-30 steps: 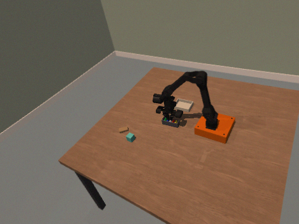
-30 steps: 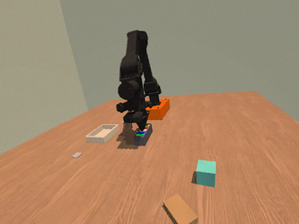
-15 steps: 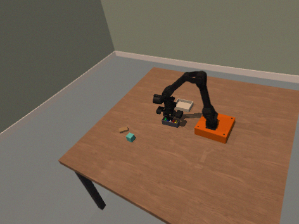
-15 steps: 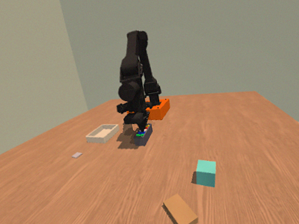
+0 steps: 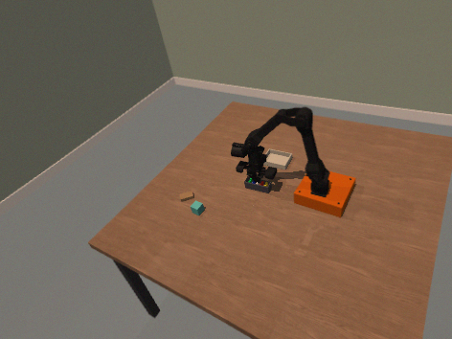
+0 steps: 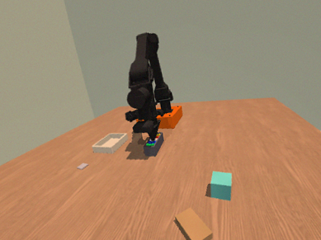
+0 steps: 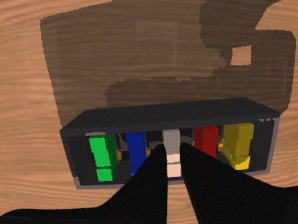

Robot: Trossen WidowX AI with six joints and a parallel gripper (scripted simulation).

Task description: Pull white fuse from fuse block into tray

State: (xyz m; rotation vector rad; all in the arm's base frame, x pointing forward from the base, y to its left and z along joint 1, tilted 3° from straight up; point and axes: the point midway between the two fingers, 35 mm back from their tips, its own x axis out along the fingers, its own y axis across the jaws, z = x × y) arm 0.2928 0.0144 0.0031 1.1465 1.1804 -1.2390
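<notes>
Now: the red fuse 20 mm behind my gripper tip and 10 mm below it. Also, from my gripper tip: white fuse: 10 mm below; green fuse: 40 mm ahead, 10 mm below; blue fuse: 20 mm ahead, 10 mm below.
</notes>
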